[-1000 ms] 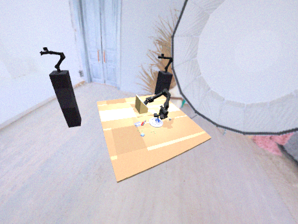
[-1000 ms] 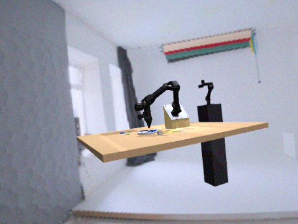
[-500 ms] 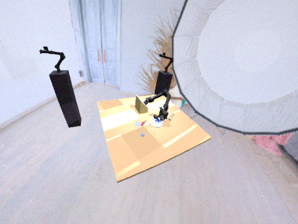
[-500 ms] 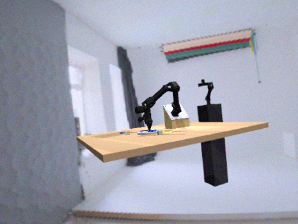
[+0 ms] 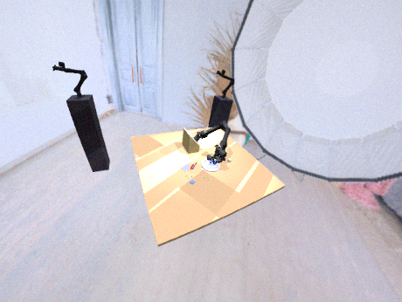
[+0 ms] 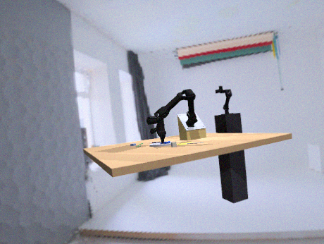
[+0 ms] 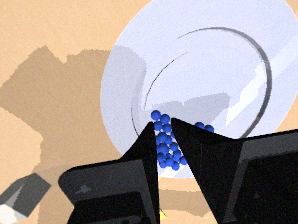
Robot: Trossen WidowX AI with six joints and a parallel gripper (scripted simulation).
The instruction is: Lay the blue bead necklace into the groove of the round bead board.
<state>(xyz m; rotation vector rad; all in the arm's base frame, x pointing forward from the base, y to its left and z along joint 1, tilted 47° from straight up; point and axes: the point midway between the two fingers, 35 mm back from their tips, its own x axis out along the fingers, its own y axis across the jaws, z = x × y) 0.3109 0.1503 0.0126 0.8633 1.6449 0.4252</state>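
The round bead board lies 10 mm behind my gripper tip, 40 mm to the right of it and 10 mm below it. From my gripper tip the other things lie so: yellow flat piece: 140 mm behind, 120 mm to the left, 10 mm below; then red-and-grey object: 40 mm behind, 220 mm to the right, 10 mm below; then white cylinder: 10 mm behind, 190 mm to the left.
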